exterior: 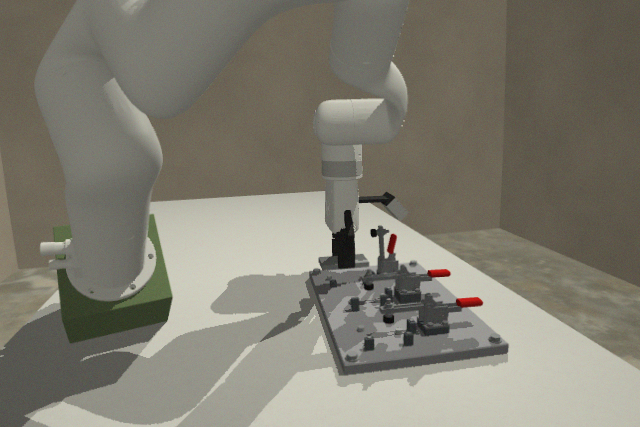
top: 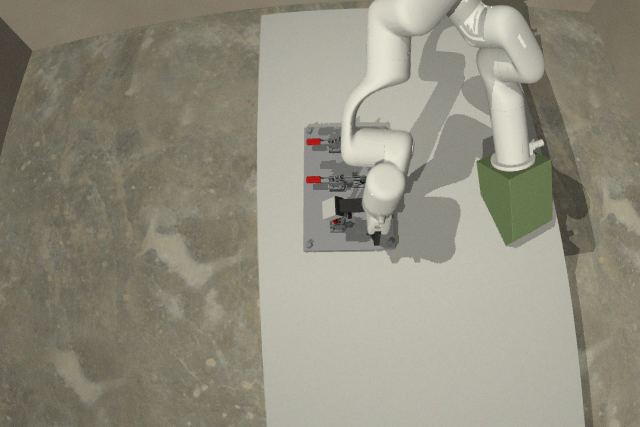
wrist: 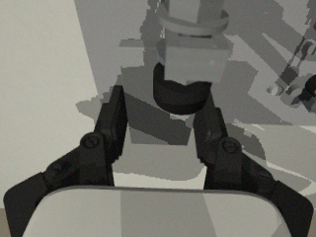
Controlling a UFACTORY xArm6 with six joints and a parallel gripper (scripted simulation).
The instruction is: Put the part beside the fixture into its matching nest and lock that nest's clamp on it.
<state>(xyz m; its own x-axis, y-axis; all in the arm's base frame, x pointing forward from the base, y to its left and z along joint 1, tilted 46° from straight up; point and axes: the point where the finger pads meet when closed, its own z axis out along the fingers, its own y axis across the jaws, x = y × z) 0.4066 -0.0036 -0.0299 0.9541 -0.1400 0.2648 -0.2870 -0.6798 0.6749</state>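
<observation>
Now: hand 13 cm to the left of the fixture plate, 6 cm above it and 2 cm short of it. The rest, counted from my hand: flat grey block 2 cm below.
</observation>
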